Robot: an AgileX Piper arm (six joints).
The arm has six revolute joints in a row. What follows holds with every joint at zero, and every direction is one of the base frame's.
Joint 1 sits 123.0 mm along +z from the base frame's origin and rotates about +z.
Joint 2 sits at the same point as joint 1 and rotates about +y.
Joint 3 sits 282.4 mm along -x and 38.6 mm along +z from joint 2 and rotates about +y.
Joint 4 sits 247.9 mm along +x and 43.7 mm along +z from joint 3 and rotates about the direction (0.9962, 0, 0.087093).
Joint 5 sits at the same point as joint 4 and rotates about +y.
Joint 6 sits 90.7 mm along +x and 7.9 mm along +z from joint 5 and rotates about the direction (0.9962, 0, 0.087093).
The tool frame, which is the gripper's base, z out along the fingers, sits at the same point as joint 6; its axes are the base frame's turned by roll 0.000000, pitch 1.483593 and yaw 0.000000 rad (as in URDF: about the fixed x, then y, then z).
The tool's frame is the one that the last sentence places.
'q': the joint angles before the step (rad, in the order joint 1, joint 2, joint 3, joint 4, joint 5, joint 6). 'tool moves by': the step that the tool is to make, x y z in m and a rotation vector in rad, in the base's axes. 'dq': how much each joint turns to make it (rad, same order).
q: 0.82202, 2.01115, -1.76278, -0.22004, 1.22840, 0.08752
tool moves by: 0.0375, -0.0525, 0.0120, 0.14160, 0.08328, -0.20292
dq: -0.18563, -0.03299, -0.00014, 0.16371, 0.00008, -0.00606
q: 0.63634, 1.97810, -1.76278, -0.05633, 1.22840, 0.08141
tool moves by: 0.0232, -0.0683, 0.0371, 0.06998, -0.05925, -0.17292
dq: -0.17814, -0.09076, 0.00000, 0.03106, 0.00354, -0.00808
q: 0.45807, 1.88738, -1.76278, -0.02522, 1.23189, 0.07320
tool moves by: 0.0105, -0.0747, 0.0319, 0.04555, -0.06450, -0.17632
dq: -0.19215, -0.08130, 0.00016, 0.02528, 0.00459, -0.01666
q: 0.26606, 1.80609, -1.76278, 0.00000, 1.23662, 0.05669
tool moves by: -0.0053, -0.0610, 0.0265, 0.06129, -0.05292, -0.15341
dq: -0.16894, -0.07057, 0.00019, 0.05556, 0.00762, -0.01182
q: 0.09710, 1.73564, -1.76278, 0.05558, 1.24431, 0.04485
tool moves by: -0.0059, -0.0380, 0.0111, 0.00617, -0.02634, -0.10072
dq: -0.10465, -0.03158, 0.00114, 0.00646, 0.00405, -0.00318
